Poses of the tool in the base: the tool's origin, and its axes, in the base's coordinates. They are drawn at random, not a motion.
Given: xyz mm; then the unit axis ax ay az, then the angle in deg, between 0 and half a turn.
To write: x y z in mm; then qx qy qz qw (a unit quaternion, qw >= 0). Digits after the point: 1 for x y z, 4 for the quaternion.
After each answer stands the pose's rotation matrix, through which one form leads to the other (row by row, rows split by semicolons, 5 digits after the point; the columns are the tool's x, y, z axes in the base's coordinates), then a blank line. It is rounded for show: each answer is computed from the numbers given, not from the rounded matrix.
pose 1, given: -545.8 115.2 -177.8 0.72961 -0.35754 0.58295 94.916
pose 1, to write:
-545.8 115.2 -177.8 0.5376 -0.2634 0.4295 0.6761
0.49226 -0.86403 0.10555; 0.29759 0.05310 -0.95322; 0.81800 0.50064 0.28326

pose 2, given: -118.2 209.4 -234.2 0.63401 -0.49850 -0.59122 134.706
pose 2, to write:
-118.2 209.4 -234.2 0.5851 -0.4601 -0.5456 0.3851
-0.01874 -0.11819 -0.99281; -0.95857 -0.28016 0.05144; -0.28422 0.95265 -0.10804

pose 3, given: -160.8 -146.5 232.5 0.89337 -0.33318 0.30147 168.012
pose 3, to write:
-160.8 -146.5 232.5 0.8885 -0.3314 0.2998 0.1044
0.60062 -0.65143 0.46357; -0.52620 -0.75859 -0.38426; 0.60198 -0.01314 -0.79841

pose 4, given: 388.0 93.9 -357.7 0.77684 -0.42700 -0.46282 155.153
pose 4, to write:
388.0 93.9 -357.7 0.7586 -0.4170 -0.4520 0.2151
0.24365 -0.43823 -0.86521; -0.82718 -0.55966 0.05053; -0.50636 0.70337 -0.49886

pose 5, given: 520.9 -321.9 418.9 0.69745 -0.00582 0.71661 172.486
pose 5, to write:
520.9 -321.9 418.9 0.6960 -0.0058 0.7151 0.0655
-0.02272 -0.10179 0.99455; 0.08563 -0.99135 -0.09951; 0.99607 0.08290 0.03124

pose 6, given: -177.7 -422.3 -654.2 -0.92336 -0.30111 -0.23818 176.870
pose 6, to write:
-177.7 -422.3 -654.2 -0.9230 -0.3010 -0.2381 0.0273
0.70542 0.56866 0.42309; 0.54265 -0.81731 0.19375; 0.45597 0.09291 -0.88513

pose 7, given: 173.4 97.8 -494.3 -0.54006 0.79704 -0.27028 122.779
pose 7, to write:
173.4 97.8 -494.3 -0.4741 0.6997 -0.2373 0.4789
-0.09182 -0.43626 0.89512; -0.89075 0.43782 0.12201; -0.44513 -0.78612 -0.42880

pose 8, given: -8.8 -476.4 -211.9 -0.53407 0.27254 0.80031 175.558
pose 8, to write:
-8.8 -476.4 -211.9 -0.5337 0.2723 0.7997 0.0388
-0.42739 -0.35266 -0.83245; -0.22869 -0.84866 0.47694; -0.87466 0.39421 0.28207

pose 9, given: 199.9 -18.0 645.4 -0.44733 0.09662 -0.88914 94.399
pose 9, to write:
199.9 -18.0 645.4 -0.3282 0.0709 -0.6524 0.6794
0.13875 0.83998 0.52458; -0.93305 -0.06665 0.35351; 0.33191 -0.53851 0.77450

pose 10, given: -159.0 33.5 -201.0 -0.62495 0.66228 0.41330 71.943
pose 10, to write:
-159.0 33.5 -201.0 -0.3671 0.3890 0.2428 0.8093
0.57947 -0.67855 0.45143; 0.10734 0.61263 0.78305; -0.80790 -0.40529 0.42783

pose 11, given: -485.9 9.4 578.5 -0.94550 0.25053 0.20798 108.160
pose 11, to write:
-485.9 9.4 578.5 -0.7657 0.2029 0.1684 0.5867
0.86093 -0.50833 -0.01988; -0.11309 -0.22934 0.96675; -0.49599 -0.83006 -0.25493

